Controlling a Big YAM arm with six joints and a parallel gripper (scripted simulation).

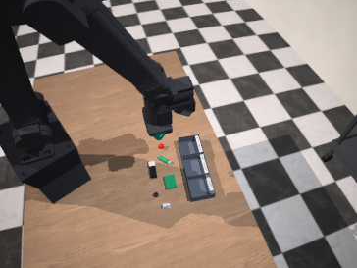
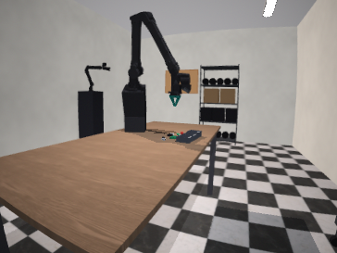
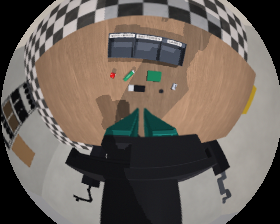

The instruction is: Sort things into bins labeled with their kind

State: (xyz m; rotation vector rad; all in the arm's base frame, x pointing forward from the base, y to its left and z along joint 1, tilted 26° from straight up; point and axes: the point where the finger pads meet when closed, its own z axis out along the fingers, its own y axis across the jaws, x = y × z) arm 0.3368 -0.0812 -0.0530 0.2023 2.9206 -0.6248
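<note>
My gripper is now 110 mm short of the bin row, 40 mm to the left of it and 200 mm above it. From my hand the other things lie so: black-and-white block (30 mm behind, 30 mm to the left, 210 mm below); green battery (20 mm ahead, 40 mm to the left, 210 mm below); flat green square (10 mm ahead, 50 mm to the right, 210 mm below).
</note>
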